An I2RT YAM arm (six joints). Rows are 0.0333 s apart.
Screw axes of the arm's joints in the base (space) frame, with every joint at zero. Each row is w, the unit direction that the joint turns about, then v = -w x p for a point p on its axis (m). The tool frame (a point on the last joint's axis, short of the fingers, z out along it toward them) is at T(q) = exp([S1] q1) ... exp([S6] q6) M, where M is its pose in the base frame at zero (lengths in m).
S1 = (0, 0, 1, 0.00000, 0.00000, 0.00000)
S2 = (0, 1, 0, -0.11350, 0.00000, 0.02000)
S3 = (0, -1, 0, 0.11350, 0.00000, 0.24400)
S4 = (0, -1, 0, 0.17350, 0.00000, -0.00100)
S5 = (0, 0, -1, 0.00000, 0.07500, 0.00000)
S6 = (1, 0, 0, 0.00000, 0.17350, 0.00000)
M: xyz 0.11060 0.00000 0.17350 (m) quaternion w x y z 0.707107 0 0.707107 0
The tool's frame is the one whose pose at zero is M.
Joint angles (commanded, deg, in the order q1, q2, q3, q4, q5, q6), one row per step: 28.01, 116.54, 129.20, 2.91, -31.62, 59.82; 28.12, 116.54, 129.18, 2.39, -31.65, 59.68; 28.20, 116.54, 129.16, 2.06, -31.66, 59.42; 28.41, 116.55, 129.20, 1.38, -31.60, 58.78; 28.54, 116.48, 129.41, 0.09, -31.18, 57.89; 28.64, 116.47, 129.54, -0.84, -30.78, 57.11
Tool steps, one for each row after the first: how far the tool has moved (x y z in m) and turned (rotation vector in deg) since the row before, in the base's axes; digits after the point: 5 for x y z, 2 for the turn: -0.00020, 0.00092, -0.00103, -0.33, 0.35, 0.11; -0.00016, 0.00066, -0.00070, -0.29, 0.09, 0.03; -0.00059, 0.00158, -0.00104, -0.60, 0.03, 0.02; -0.00068, 0.00058, -0.00051, -0.82, 0.17, -0.46; -0.00021, 0.00057, -0.00081, -0.68, 0.07, -0.44
